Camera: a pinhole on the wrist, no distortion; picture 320 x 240 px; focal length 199.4 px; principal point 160.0 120.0 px. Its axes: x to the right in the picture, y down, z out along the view. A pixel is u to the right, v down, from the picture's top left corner.
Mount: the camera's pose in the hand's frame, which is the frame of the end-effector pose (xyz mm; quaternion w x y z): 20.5 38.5 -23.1 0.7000 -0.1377 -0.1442 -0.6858
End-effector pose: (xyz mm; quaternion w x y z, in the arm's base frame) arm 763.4 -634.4 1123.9 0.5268 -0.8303 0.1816 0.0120
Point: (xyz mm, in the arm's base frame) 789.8 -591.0 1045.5
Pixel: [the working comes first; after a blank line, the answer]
In the camera's frame: 34.9 8.8 94.5

234 139
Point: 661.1 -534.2 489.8
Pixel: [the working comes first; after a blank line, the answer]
In the camera's frame: -320.6 1.8 544.1

43 121
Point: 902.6 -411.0 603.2
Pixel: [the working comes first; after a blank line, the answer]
In the camera's frame: -75.2 163.4 547.0

133 180
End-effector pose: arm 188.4 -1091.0 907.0 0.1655 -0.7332 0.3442 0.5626
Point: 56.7 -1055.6 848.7
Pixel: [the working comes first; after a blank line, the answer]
In the camera's frame: 44.1 7.0 152.1

218 129
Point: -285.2 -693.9 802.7
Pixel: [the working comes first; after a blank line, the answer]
In the camera's frame: 256.1 -107.5 590.0

247 84
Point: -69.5 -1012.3 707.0
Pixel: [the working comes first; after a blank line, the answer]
In the camera's frame: 75.7 111.5 313.3

208 191
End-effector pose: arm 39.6 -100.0 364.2 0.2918 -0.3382 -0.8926 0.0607
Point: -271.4 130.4 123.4
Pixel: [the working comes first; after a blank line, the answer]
In the camera's frame: 134.6 200.9 394.1

228 222
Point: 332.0 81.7 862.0
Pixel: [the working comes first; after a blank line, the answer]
In the camera's frame: -311.1 158.6 -449.4

behind the camera
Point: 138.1 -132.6 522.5
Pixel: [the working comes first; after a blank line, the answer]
In the camera's frame: -13.7 -26.6 -173.7

behind the camera
